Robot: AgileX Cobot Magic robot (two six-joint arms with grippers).
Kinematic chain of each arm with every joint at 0, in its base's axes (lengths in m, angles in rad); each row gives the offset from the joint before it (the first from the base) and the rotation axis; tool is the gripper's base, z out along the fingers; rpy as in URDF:
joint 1: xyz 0 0 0.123 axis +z
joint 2: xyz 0 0 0 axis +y
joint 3: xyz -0.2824 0 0.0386 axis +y
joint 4: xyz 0.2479 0 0.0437 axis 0.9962 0 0.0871
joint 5: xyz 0 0 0 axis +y
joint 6: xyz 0.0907 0 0.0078 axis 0.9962 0 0.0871
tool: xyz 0 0 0 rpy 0 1.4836 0
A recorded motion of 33 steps. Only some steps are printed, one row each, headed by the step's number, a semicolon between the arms.
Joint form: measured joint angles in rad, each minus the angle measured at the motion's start. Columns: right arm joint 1, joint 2, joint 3, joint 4, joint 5, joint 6; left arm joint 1, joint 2, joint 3, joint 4, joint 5, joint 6.
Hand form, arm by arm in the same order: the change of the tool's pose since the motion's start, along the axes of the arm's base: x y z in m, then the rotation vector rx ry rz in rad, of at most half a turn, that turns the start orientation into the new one. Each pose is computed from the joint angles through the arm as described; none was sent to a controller.
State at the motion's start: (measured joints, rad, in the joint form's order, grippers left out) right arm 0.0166 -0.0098 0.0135 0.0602 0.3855 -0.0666; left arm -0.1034 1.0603 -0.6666 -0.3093 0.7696 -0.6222
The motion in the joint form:
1: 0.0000 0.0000 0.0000 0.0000 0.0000 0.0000; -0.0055 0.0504 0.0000 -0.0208 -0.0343 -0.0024
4: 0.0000 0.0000 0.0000 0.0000 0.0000 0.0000; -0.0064 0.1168 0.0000 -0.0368 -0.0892 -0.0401
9: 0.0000 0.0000 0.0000 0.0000 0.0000 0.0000; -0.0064 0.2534 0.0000 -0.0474 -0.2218 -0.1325
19: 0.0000 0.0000 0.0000 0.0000 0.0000 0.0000; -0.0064 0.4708 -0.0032 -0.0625 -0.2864 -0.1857
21: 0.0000 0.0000 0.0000 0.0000 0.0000 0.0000; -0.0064 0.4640 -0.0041 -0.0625 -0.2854 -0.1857
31: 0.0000 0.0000 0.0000 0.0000 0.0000 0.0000; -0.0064 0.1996 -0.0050 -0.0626 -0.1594 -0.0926
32: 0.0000 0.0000 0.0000 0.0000 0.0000 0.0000; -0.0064 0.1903 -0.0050 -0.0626 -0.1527 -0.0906
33: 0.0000 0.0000 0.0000 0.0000 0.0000 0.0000; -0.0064 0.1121 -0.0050 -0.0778 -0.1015 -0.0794
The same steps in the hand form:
1: 0.0000 0.0000 0.0000 0.0000 0.0000 0.0000; 0.0090 -0.0025 -0.0079 -0.0153 0.0201 0.0135
4: 0.0000 0.0000 0.0000 0.0000 0.0000 0.0000; 0.0214 -0.0037 -0.0188 -0.0386 0.0452 0.0678
9: 0.0000 0.0000 0.0000 0.0000 0.0000 0.0000; 0.0462 -0.0035 -0.0438 -0.0675 0.0772 0.1927
19: 0.0000 0.0000 0.0000 0.0000 0.0000 0.0000; 0.0664 -0.0046 -0.0937 -0.0554 0.2386 0.2734
21: 0.0000 0.0000 0.0000 0.0000 0.0000 0.0000; 0.0662 -0.0046 -0.0918 -0.0573 0.2321 0.2728
31: 0.0000 0.0000 0.0000 0.0000 0.0000 0.0000; 0.0370 -0.0050 -0.0323 -0.0731 0.0718 0.1463
32: 0.0000 0.0000 0.0000 0.0000 0.0000 0.0000; 0.0355 -0.0050 -0.0304 -0.0738 0.0686 0.1423
33: 0.0000 0.0000 0.0000 0.0000 0.0000 0.0000; 0.0228 -0.0057 -0.0152 -0.0954 0.0397 0.1205

